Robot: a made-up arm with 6 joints. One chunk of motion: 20 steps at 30 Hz.
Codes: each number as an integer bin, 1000 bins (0 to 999) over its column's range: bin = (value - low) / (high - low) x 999, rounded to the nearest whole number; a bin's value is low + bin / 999 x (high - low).
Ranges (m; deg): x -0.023..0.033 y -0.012..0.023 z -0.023..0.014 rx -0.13..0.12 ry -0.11..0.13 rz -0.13..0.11
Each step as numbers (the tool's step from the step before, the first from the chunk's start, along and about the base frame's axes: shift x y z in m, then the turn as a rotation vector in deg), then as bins.
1 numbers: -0.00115 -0.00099 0.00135 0.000 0.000 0.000
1 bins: 390 314 657 519 458 541
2 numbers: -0.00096 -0.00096 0.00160 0.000 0.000 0.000
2 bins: 393 315 664 519 458 541
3 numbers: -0.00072 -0.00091 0.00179 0.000 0.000 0.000
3 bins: 397 317 669 519 458 541
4 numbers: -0.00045 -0.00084 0.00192 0.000 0.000 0.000
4 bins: 402 319 673 519 458 541
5 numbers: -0.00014 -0.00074 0.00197 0.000 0.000 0.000
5 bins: 408 321 674 519 458 541
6 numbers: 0.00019 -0.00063 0.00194 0.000 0.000 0.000
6 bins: 414 325 673 519 458 541
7 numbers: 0.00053 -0.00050 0.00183 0.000 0.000 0.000
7 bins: 420 328 670 519 458 541
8 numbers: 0.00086 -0.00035 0.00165 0.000 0.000 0.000
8 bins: 426 333 666 519 458 541
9 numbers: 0.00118 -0.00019 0.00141 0.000 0.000 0.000
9 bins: 431 337 659 519 458 541
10 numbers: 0.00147 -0.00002 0.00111 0.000 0.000 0.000
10 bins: 437 342 651 519 458 541
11 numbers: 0.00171 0.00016 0.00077 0.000 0.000 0.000
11 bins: 441 347 642 519 458 541
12 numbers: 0.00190 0.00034 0.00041 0.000 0.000 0.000
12 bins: 444 352 632 519 458 541
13 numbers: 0.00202 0.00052 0.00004 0.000 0.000 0.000
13 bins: 446 357 622 519 458 541
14 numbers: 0.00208 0.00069 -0.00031 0.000 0.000 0.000
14 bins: 447 362 613 519 458 541
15 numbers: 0.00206 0.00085 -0.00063 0.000 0.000 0.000
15 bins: 447 367 604 519 458 541
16 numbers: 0.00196 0.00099 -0.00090 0.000 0.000 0.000
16 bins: 445 371 597 519 458 541
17 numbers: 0.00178 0.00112 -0.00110 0.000 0.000 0.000
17 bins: 442 374 591 519 458 541
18 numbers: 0.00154 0.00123 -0.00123 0.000 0.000 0.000
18 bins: 438 378 588 519 458 541
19 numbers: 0.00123 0.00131 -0.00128 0.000 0.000 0.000
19 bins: 432 380 586 519 458 541
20 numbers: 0.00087 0.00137 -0.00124 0.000 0.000 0.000
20 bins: 426 382 588 519 458 541
